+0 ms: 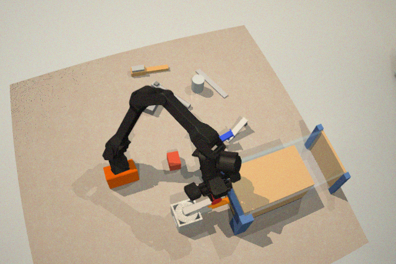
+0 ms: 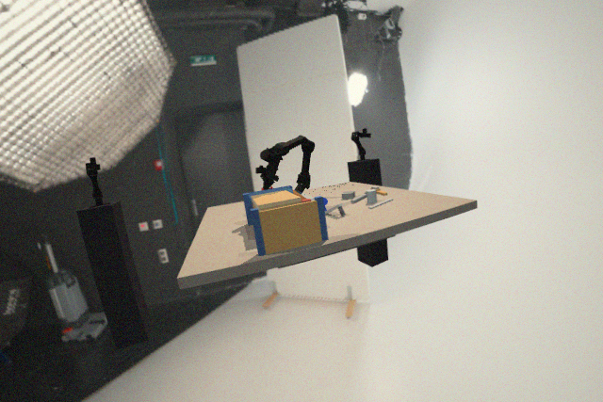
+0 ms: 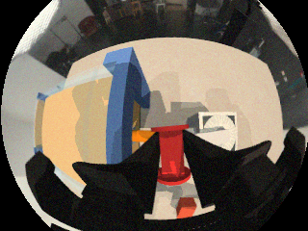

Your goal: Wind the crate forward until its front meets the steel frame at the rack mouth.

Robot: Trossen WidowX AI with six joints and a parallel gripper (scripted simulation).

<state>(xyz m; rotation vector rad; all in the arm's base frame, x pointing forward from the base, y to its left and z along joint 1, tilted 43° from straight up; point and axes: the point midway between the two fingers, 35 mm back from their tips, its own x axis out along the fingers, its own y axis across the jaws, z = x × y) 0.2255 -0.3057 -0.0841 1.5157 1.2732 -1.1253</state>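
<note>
The red-knobbed winch handle is 4 cm behind my gripper tip, 2 cm to the left of it and 4 cm below it. From my gripper tip the other things lie so: hand winch 12 cm behind, 2 cm to the left, 11 cm below; blue steel frame 6 cm ahead, 4 cm below; red knob 2 cm to the left, 1 cm below.
</note>
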